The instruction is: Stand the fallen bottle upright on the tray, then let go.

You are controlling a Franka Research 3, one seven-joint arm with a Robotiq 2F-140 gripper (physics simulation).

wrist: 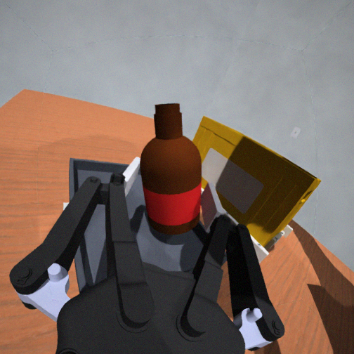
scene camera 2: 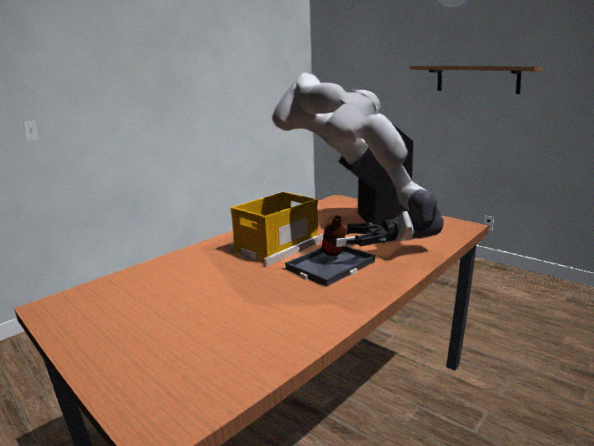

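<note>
A brown bottle with a red label (scene camera 2: 333, 234) (wrist: 171, 170) is close to upright, with a slight lean in the scene view, its neck at the top. My gripper (scene camera 2: 336, 238) (wrist: 171, 179) reaches in from the right in the scene view and is shut on the bottle, one pale fingertip pad on each side near the label. The dark grey tray (scene camera 2: 325, 271) (wrist: 92, 250) lies flat on the table. The bottle's base is over the tray's back part, inside its rim in the scene view, very low. I cannot tell whether it touches the tray floor.
A yellow crate (scene camera 2: 256, 239) (wrist: 220, 140) stands beside the tray, to the left and behind it in the scene view. A pale strip (scene camera 2: 295, 250) runs along the crate's foot, between crate and tray. The wooden table (scene camera 2: 175, 325) (wrist: 30, 150) carries them. A wall shelf (scene camera 2: 475, 68) hangs far behind.
</note>
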